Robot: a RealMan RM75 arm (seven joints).
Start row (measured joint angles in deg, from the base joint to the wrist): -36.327, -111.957, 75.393, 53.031, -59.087, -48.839, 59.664
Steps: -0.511, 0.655, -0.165, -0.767, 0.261, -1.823, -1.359; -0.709, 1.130, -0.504, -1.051, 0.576, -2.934, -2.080; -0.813, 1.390, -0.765, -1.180, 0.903, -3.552, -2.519; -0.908, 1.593, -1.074, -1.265, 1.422, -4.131, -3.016; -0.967, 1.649, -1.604, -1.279, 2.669, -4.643, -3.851; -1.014, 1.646, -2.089, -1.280, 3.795, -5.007, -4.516; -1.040, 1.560, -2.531, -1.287, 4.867, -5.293, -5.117; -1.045, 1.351, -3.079, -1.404, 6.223, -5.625, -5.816; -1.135, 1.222, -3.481, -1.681, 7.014, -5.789, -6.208; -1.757, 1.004, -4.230, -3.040, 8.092, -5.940, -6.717; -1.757, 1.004, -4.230, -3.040, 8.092, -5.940, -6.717
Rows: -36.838, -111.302, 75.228, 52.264, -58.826, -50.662, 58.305; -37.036, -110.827, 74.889, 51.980, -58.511, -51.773, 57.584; -37.140, -110.567, 74.628, 51.851, -58.184, -52.391, 57.145; -37.235, -110.364, 74.319, 51.766, -57.665, -52.970, 56.648; -37.294, -110.308, 73.789, 51.752, -56.418, -53.482, 55.813; -37.341, -110.311, 73.304, 51.751, -55.292, -53.846, 55.148; -37.367, -110.397, 72.862, 51.744, -54.220, -54.132, 54.547; -37.372, -110.606, 72.314, 51.627, -52.864, -54.464, 53.848; -37.462, -110.735, 71.912, 51.350, -52.073, -54.628, 53.456; -38.084, -110.953, 71.163, 49.991, -50.995, -54.779, 52.947; -38.084, -110.953, 71.163, 49.991, -50.995, -54.779, 52.947
